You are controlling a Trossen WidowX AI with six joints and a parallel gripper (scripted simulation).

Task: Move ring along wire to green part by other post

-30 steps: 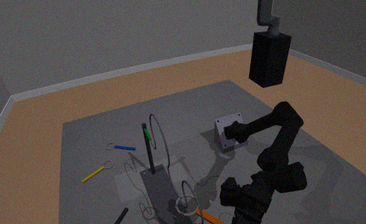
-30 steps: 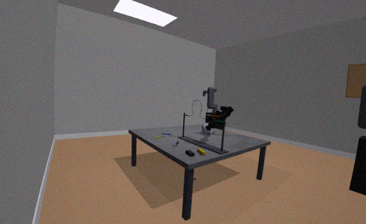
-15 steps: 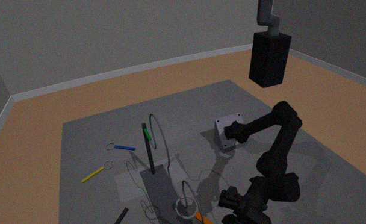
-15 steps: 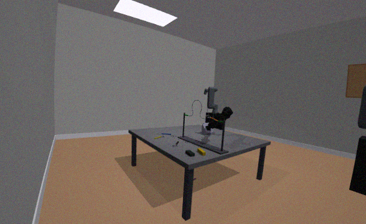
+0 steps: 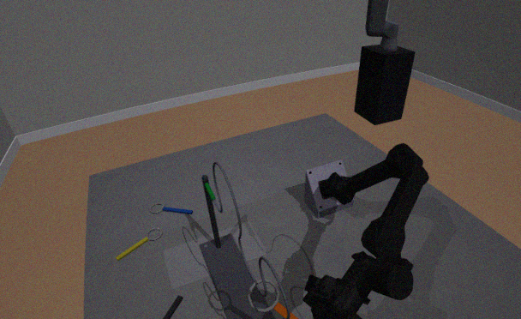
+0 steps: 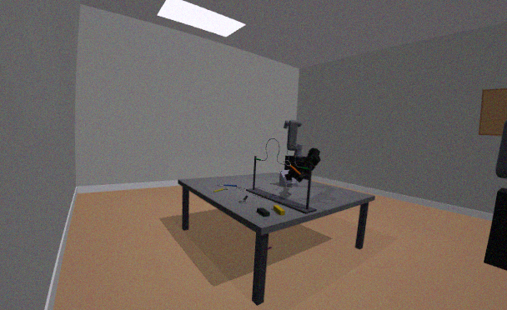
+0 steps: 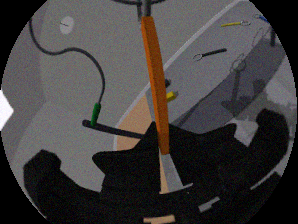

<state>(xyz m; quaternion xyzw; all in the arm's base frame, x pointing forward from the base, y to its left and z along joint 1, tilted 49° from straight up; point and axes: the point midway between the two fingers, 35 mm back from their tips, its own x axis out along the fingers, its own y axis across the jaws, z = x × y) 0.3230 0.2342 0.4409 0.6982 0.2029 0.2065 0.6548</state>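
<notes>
My gripper tip is now 20 mm short of the orange-handled ring, 60 mm to the left of it and 60 mm below it. Also, from my gripper tip: yellow-handled ring (310 mm ahead, 580 mm to the right, 190 mm below); then black block (330 mm ahead, 40 mm to the left, 180 mm below); then yellow block (220 mm ahead, 60 mm to the left, 180 mm below).
</notes>
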